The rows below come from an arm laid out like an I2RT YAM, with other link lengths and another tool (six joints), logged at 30 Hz.
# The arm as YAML. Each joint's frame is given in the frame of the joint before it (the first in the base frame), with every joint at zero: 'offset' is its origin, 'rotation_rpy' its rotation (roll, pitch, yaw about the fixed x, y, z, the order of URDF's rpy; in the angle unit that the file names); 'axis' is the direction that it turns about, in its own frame. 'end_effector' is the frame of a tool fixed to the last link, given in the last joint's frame.
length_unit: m
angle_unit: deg
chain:
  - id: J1
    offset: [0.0, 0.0, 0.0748]
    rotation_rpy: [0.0, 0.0, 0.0]
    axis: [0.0, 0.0, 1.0]
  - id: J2
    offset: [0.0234, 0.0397, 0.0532]
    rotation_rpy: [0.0, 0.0, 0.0]
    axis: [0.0, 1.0, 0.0]
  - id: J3
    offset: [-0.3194, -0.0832, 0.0]
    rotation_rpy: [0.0, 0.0, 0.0]
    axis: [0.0, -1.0, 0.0]
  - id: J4
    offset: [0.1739, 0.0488, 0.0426]
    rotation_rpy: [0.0, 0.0, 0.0]
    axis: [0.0, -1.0, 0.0]
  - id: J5
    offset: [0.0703, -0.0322, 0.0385]
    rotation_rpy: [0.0, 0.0, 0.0]
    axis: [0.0, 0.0, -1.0]
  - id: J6
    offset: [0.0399, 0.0, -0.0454]
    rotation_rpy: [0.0, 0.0, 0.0]
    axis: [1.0, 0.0, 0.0]
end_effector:
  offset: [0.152, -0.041, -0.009]
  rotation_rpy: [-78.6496, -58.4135, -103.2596]
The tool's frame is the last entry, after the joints.
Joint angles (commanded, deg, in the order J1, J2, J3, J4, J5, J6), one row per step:
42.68 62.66 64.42 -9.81 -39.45 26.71
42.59 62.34 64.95 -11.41 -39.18 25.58
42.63 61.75 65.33 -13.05 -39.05 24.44
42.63 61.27 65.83 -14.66 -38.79 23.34
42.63 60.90 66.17 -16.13 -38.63 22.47
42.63 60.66 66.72 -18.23 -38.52 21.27
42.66 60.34 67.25 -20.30 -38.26 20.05
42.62 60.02 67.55 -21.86 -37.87 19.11
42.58 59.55 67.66 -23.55 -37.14 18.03
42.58 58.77 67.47 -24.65 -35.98 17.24
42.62 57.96 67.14 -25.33 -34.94 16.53
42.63 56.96 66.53 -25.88 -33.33 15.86
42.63 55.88 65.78 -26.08 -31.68 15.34
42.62 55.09 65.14 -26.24 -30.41 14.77
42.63 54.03 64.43 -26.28 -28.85 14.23
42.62 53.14 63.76 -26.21 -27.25 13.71
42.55 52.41 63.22 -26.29 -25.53 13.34
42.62 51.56 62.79 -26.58 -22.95 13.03
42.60 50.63 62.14 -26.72 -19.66 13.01
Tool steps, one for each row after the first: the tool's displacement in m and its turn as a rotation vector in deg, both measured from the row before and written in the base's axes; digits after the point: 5 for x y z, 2 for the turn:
-0.00053 -0.00271 -0.00078 -0.69 -0.59 -0.23
-0.00256 -0.00315 -0.00078 -0.62 -0.64 0.05
-0.00162 -0.00305 -0.00040 -0.61 -0.65 -0.11
-0.00164 -0.00255 -0.00155 -0.66 -0.31 -0.03
-0.00184 -0.00266 -0.00299 -1.07 -0.22 0.08
-0.00181 -0.00306 -0.00271 -1.04 -0.33 -0.01
-0.00084 -0.00302 -0.00247 -0.84 -0.28 -0.24
-0.00047 -0.00413 -0.00376 -1.05 -0.35 -0.53
0.00014 -0.00502 -0.00259 -0.71 -0.60 -0.95
-0.00008 -0.00450 -0.00180 -0.48 -0.73 -0.80
0.00122 -0.00594 -0.00276 -0.58 -0.82 -1.38
0.00141 -0.00602 -0.00213 -0.37 -0.90 -1.46
0.00128 -0.00464 -0.00219 -0.41 -0.77 -1.09
0.00133 -0.00578 -0.00129 -0.26 -1.02 -1.36
0.00213 -0.00540 -0.00122 -0.28 -0.99 -1.43
0.00287 -0.00559 -0.00165 -0.39 -0.73 -1.64
0.00414 -0.00758 -0.00151 -0.53 -0.84 -2.34
0.00588 -0.00973 -0.00237 -0.55 -0.71 -3.19

